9 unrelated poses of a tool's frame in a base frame.
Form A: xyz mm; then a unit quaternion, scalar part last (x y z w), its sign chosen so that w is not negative.
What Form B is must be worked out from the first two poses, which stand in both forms.
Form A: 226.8 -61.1 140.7 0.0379 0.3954 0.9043 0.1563
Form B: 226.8 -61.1 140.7 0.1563 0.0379 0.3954 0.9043
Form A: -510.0 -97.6 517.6 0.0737 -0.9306 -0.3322 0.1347
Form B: -510.0 -97.6 517.6 0.1347 0.0737 -0.9306 -0.3322
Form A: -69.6 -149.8 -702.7 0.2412 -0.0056 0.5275 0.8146
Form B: -69.6 -149.8 -702.7 0.8146 0.2412 -0.0056 0.5275
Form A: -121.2 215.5 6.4 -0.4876 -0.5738 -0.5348 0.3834
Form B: -121.2 215.5 6.4 0.3834 -0.4876 -0.5738 -0.5348
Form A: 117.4 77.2 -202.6 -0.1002 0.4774 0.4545 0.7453
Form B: 117.4 77.2 -202.6 0.7453 -0.1002 0.4774 0.4545
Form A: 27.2 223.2 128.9 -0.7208 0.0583 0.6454 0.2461
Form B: 27.2 223.2 128.9 0.2461 -0.7208 0.0583 0.6454
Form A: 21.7 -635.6 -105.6 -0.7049 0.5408 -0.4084 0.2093
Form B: 21.7 -635.6 -105.6 0.2093 -0.7049 0.5408 -0.4084
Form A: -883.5 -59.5 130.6 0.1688 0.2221 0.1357 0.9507
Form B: -883.5 -59.5 130.6 0.9507 0.1688 0.2221 0.1357
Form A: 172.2 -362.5 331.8 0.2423 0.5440 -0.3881 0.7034
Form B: 172.2 -362.5 331.8 0.7034 0.2423 0.5440 -0.3881
